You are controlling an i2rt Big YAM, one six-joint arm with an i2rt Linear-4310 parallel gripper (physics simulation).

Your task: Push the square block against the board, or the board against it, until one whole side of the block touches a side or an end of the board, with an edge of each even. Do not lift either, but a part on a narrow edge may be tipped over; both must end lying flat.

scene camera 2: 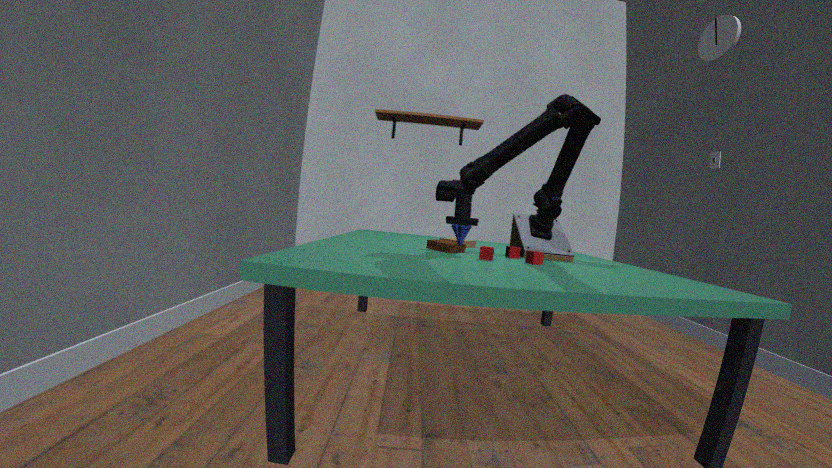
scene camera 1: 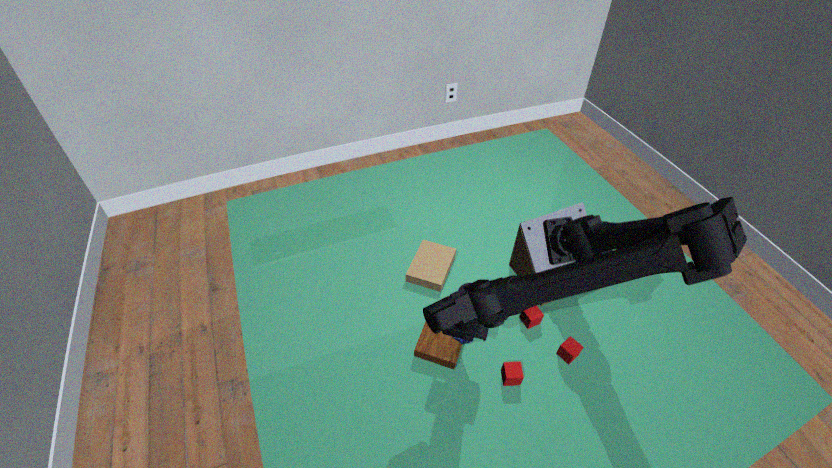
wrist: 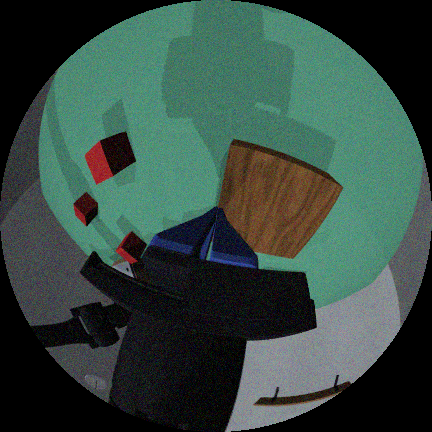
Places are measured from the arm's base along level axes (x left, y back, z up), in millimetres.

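Pixels of known places: gripper, fingertip midpoint: (scene camera 2: 459,245) (scene camera 1: 462,341) (wrist: 217,212); arm's base, origin of the base link: (scene camera 2: 539,228) (scene camera 1: 559,240).
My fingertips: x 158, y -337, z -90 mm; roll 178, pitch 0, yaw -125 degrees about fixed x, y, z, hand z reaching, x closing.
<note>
Ahead of a thing's pixels: the offset from my fingertips to its top centre. Level surfaces: height alone.
The dark brown wooden piece {dx -21, dy -48, dz +7 mm} (scene camera 1: 437,350) (scene camera 2: 443,246) (wrist: 282,200) looks about square, so I take it for the square block; it lies flat. The light tan piece {dx -261, dy +11, dz +3 mm} (scene camera 1: 431,260) (scene camera 2: 471,244), slightly longer and apparently the board, lies flat farther toward the wall with the socket, with a gap between them. It does not show in the wrist view. My gripper (scene camera 1: 463,339) (scene camera 2: 461,243) (wrist: 217,212) is shut and empty, pointing down, its blue tips low at the side of the dark block facing the red cubes. Whether they touch it I cannot tell; the arm hides part of that block in scene camera 1.
Three red cubes {dx +110, dy +80, dz +12 mm} (scene camera 1: 512,373) {dx +100, dy +242, dz +12 mm} (scene camera 1: 570,349) {dx -18, dy +198, dz +12 mm} (scene camera 1: 531,316) lie on the green table {dz -27 mm} (scene camera 1: 325,407) on the gripper's side of the dark block. The arm's slanted grey mount (scene camera 1: 528,244) (scene camera 2: 558,235) stands beyond them, to the right of the tan piece.
</note>
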